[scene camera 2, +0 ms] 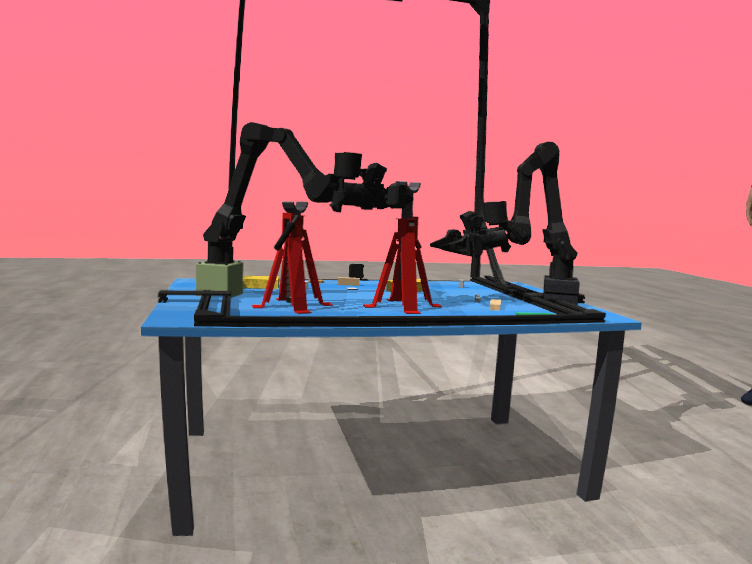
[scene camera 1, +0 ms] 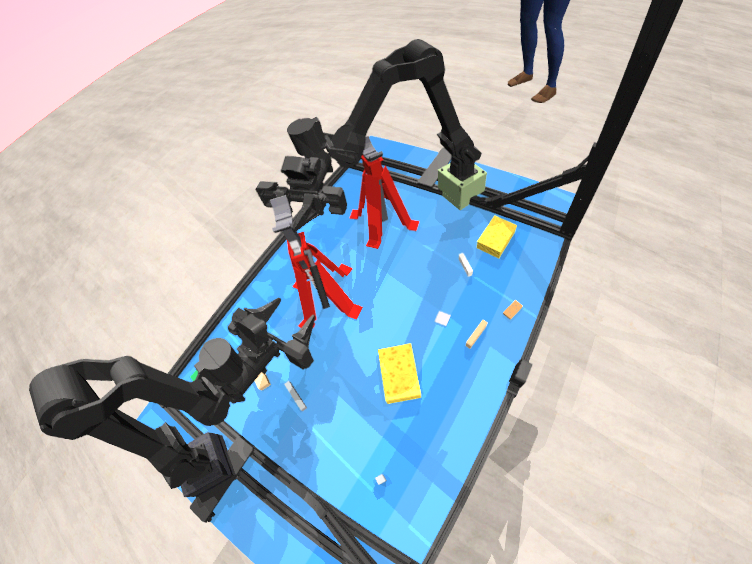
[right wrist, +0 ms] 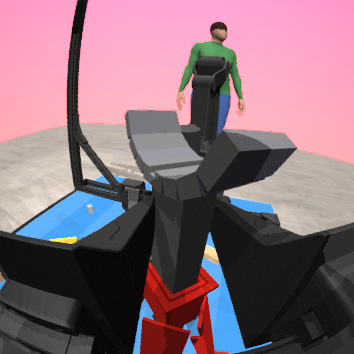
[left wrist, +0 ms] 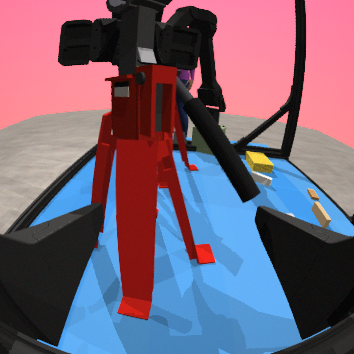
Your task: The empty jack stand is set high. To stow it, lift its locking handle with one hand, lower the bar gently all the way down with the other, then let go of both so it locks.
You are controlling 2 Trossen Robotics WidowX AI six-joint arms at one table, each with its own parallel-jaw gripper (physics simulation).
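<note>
The raised jack stand [scene camera 1: 303, 276] [scene camera 2: 409, 261] [left wrist: 135, 200] is red and upright. Its grey bar [scene camera 1: 293, 239] [right wrist: 179, 240] stands out of the top and carries a curved saddle [scene camera 1: 281, 213] [right wrist: 162, 150]. Its black locking handle [scene camera 1: 320, 288] [left wrist: 222, 150] slants downward from the head. My right gripper [scene camera 2: 406, 197] [right wrist: 180, 203] is shut on the bar, just under the saddle. My left gripper [scene camera 1: 295, 310] [scene camera 2: 438, 244] [left wrist: 181, 213] is open and empty, in front of the stand. In the left wrist view the handle's lower end shows close to the right-hand fingertip.
A second red jack stand [scene camera 1: 374, 206] [scene camera 2: 295, 261] stands beyond, its saddle low. Yellow sponges [scene camera 1: 399, 373] [scene camera 1: 496, 236] and small blocks [scene camera 1: 476, 333] [scene camera 1: 442, 318] lie on the blue table. A grey stick [scene camera 1: 295, 395] lies near the left arm. Black rails [scene camera 2: 394, 319] border the table.
</note>
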